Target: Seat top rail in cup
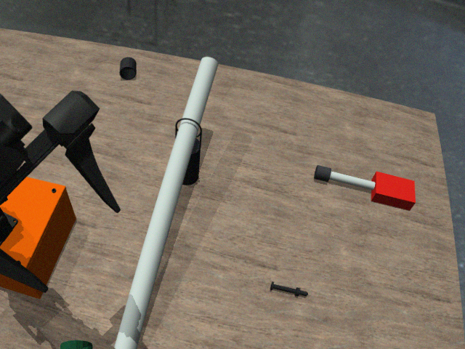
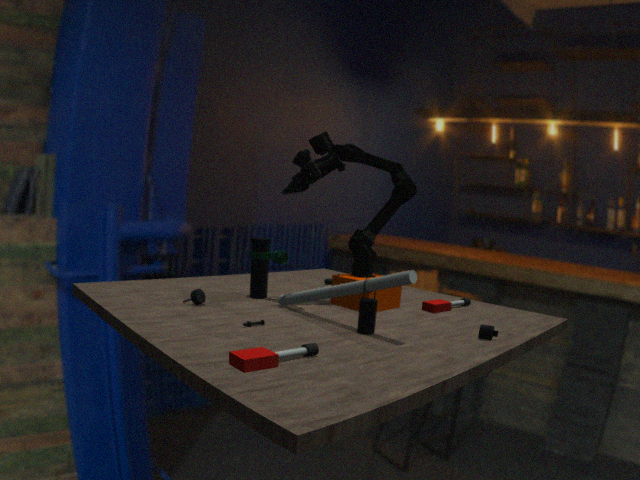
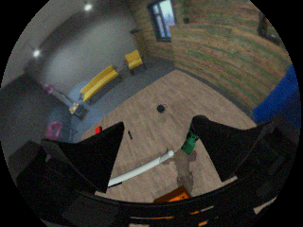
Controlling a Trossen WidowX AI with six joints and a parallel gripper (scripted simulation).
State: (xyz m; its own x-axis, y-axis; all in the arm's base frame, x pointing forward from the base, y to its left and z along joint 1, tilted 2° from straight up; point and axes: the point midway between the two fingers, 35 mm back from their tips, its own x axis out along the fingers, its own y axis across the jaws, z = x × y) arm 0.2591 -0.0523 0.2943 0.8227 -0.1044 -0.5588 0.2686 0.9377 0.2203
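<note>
The green rail-end cup lies 23 cm below my gripper tip, 7 cm to the right of it and 2 cm behind it. Also, from my gripper tip: black bolt (37 cm below, 22 cm to the left, 19 cm ahead).
</note>
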